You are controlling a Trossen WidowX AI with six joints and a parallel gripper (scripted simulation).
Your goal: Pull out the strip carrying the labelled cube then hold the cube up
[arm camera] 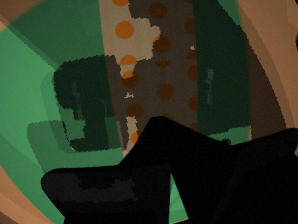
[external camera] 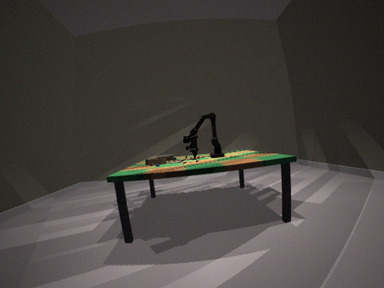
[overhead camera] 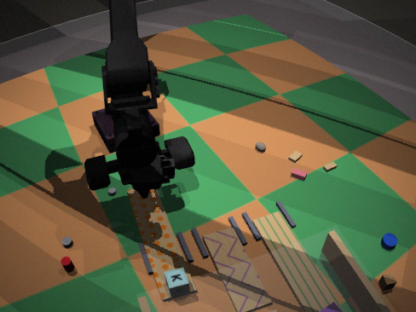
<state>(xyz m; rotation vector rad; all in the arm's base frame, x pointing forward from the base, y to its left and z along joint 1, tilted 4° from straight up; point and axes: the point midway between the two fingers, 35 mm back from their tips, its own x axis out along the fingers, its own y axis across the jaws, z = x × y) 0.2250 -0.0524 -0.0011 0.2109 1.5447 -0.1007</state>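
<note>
Now: gripper tip 90 mm short of the orange-dotted strip and 20 mm to the left of it. From my gripper tip the other things lie so: pink block: 280 mm to the left, 100 mm ahead; then blue cylinder: 330 mm ahead, 320 mm to the left; then grey pebble: 270 mm to the left.
</note>
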